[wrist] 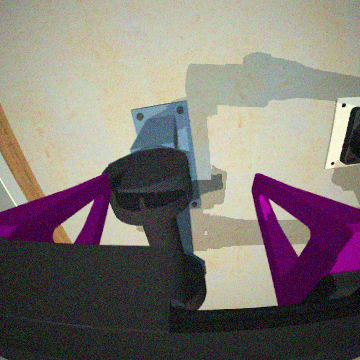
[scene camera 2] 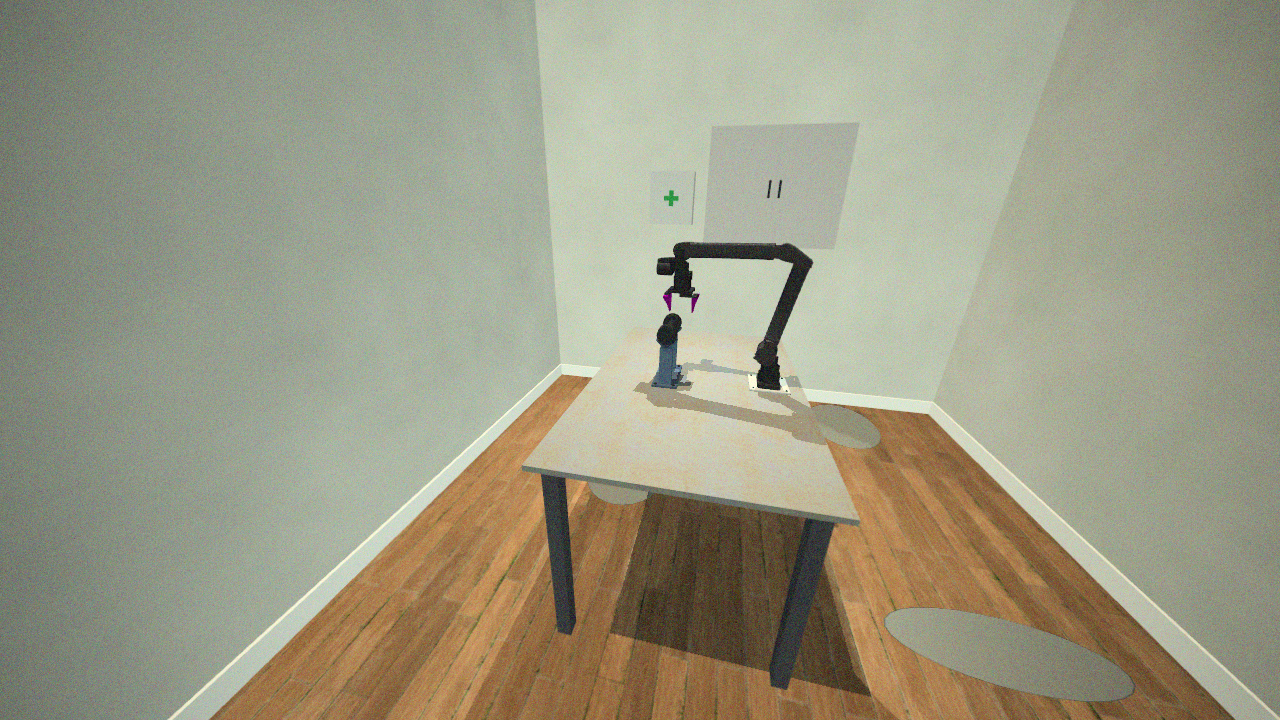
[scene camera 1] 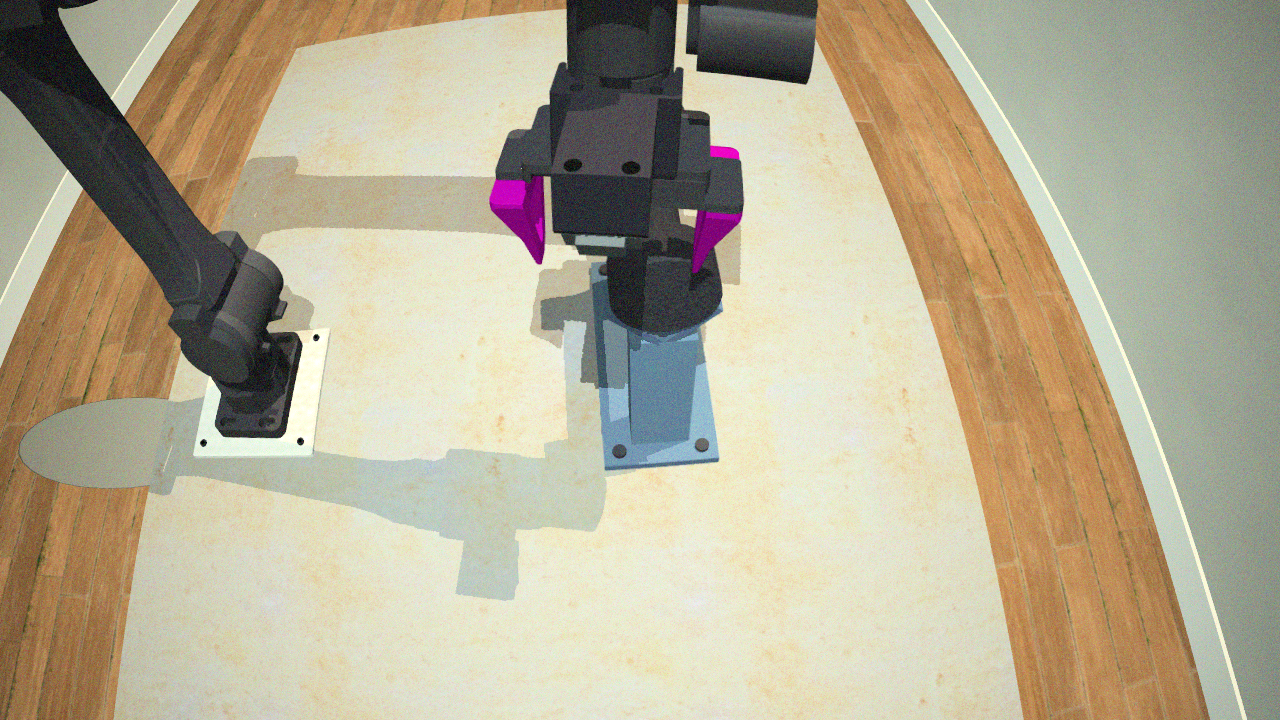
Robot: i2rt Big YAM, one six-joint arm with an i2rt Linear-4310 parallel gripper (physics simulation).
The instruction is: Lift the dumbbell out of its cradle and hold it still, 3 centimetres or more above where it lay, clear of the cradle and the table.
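The dark grey dumbbell lies on top of the blue cradle. In scene camera 1 its near head shows below my gripper, which hides most of the rest. My gripper is open and empty, pointing down above the dumbbell, with magenta fingers wide apart. In the wrist view the handle runs between the fingers, nearer the left one, and the left fingertip overlaps the near head's edge. The far head is partly hidden by the gripper body.
The cradle is upright on the table. The arm's white base plate is to the cradle's left in scene camera 1. Shadows of the arm fall across the table. Wooden floor lies beyond its edges.
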